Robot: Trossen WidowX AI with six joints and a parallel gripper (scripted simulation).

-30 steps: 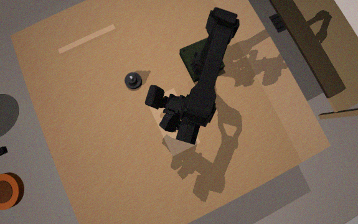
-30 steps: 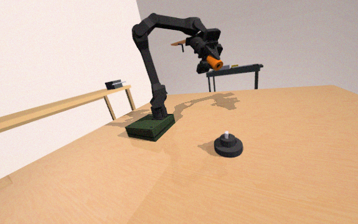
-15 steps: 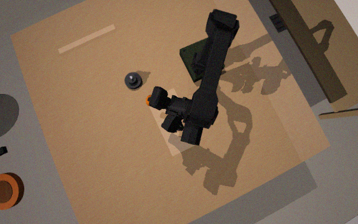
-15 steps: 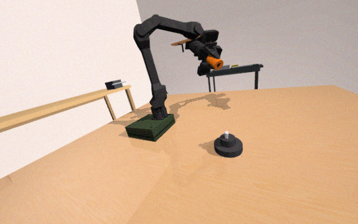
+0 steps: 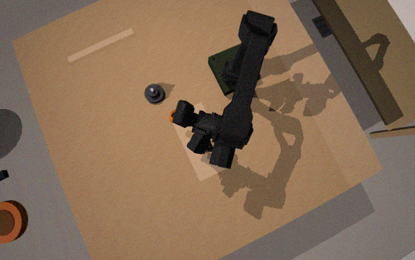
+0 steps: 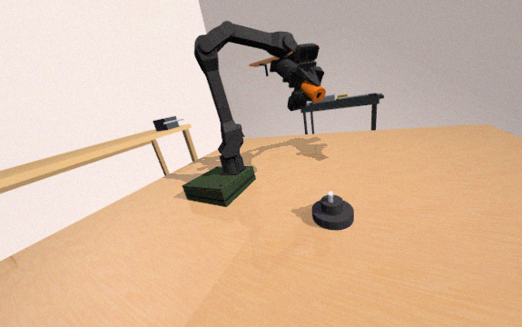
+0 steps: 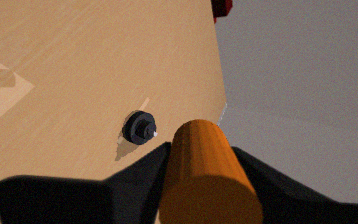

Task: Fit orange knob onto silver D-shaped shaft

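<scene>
The orange knob lies 20 mm to the left of my gripper tip, 20 mm behind it and 20 mm above it. From my gripper tip the other things lie so: black round pedestal (220 mm below, 200 mm to the right, 30 mm ahead).
</scene>
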